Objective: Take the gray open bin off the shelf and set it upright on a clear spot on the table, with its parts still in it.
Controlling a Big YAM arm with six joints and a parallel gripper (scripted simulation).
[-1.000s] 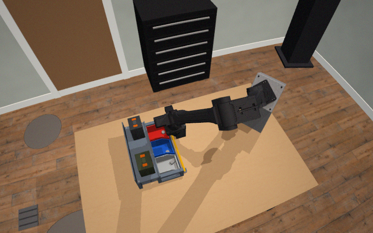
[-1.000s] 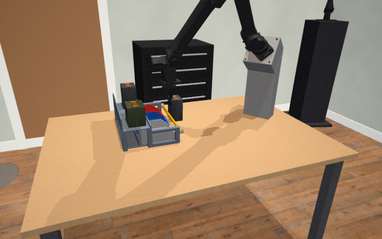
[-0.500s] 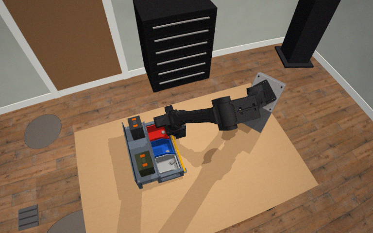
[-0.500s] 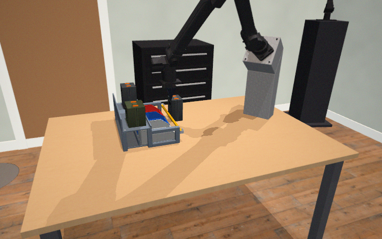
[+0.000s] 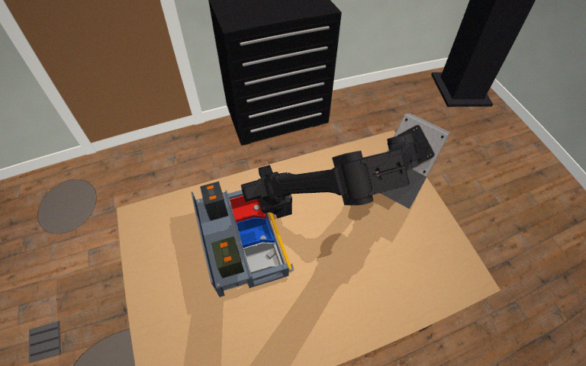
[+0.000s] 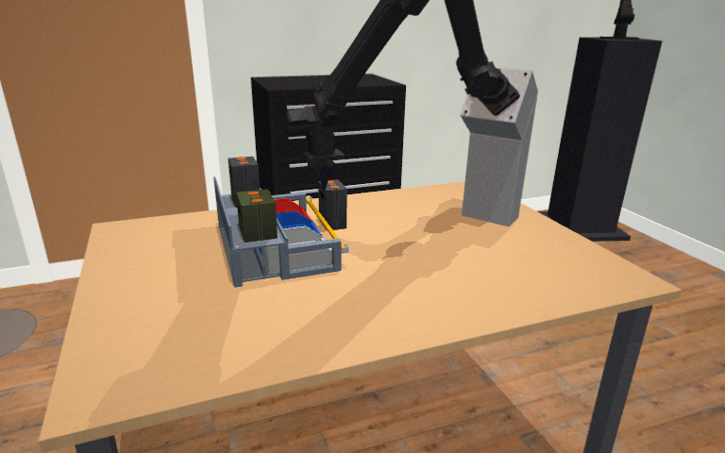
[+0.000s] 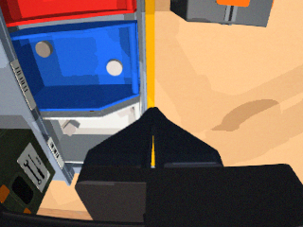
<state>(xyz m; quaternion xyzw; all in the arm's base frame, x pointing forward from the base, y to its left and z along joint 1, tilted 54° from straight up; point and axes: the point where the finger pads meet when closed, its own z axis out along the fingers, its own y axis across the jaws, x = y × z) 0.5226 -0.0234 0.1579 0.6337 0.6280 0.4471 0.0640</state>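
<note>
Now: the yellow bar 110 mm below my hand. From my hand the other things lie so: blue bin: 130 mm below, 100 mm ahead, 30 mm to the left; gray open bin: 140 mm to the left, 130 mm below, 70 mm ahead; red bin: 130 mm below, 130 mm ahead, 80 mm to the right.
</note>
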